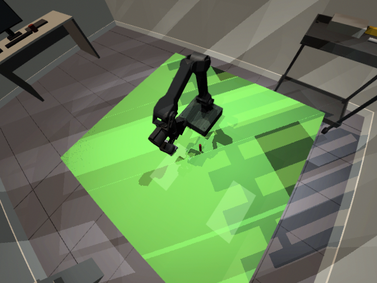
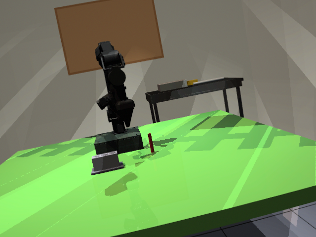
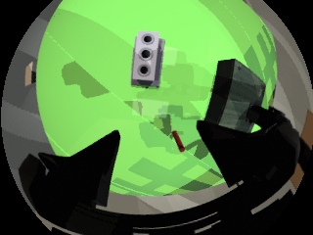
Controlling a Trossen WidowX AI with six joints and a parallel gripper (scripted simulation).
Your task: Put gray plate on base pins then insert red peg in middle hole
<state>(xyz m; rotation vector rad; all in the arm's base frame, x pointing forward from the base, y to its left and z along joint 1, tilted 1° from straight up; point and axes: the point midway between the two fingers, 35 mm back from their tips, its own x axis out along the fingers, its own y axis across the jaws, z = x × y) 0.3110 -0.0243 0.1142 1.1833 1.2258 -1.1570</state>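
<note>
Right now my gripper tip is 10 cm to the right of the red peg, 10 cm above it and 6 cm past it. Also, from my gripper tip: gray plate 10 cm to the right, 10 cm below, 1 cm ahead.
</note>
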